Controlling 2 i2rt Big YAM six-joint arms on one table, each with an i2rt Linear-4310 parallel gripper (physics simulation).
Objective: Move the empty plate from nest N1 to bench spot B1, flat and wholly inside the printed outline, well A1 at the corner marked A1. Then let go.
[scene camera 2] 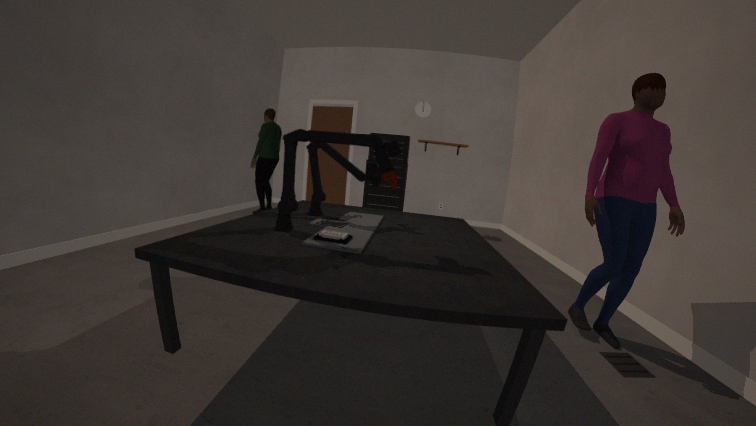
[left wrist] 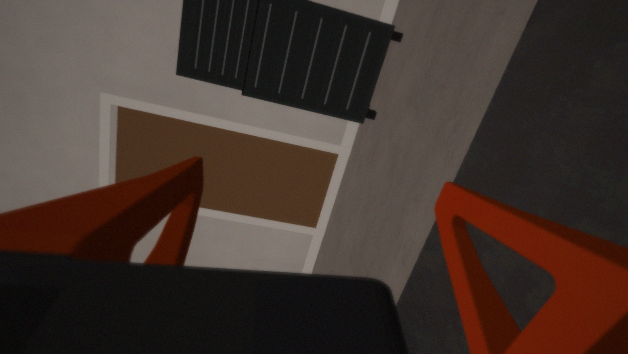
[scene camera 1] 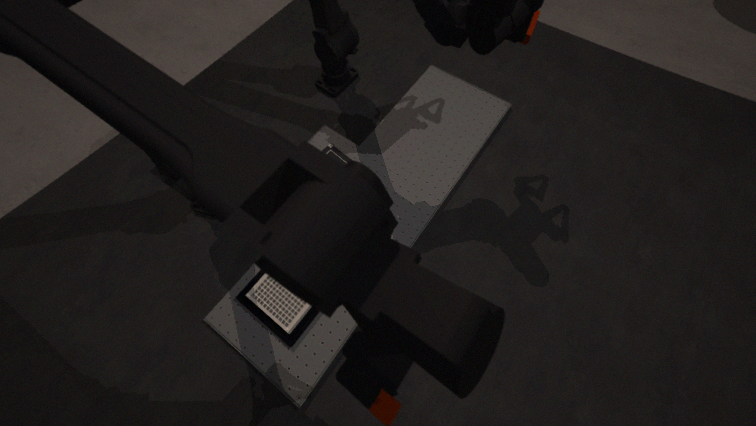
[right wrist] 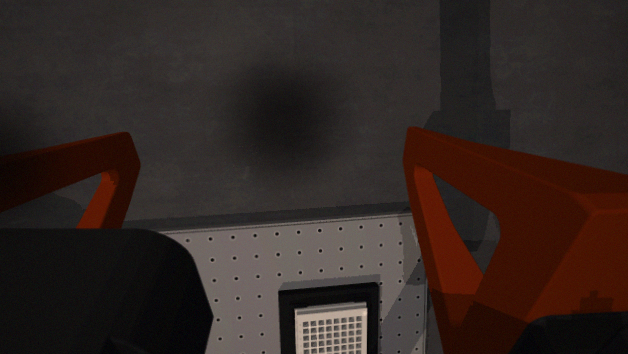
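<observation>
A well plate point(scene camera 1: 287, 310) is present; the right wrist view shows the plate point(right wrist: 348, 320) too, while in the left wrist view the well plate is out of frame. Right gripper point(scene camera 1: 416, 361), visible also in the right wrist view as my right gripper point(right wrist: 268, 145): open, holding nothing. Left gripper point(left wrist: 326, 183): likewise open, holding nothing.
</observation>
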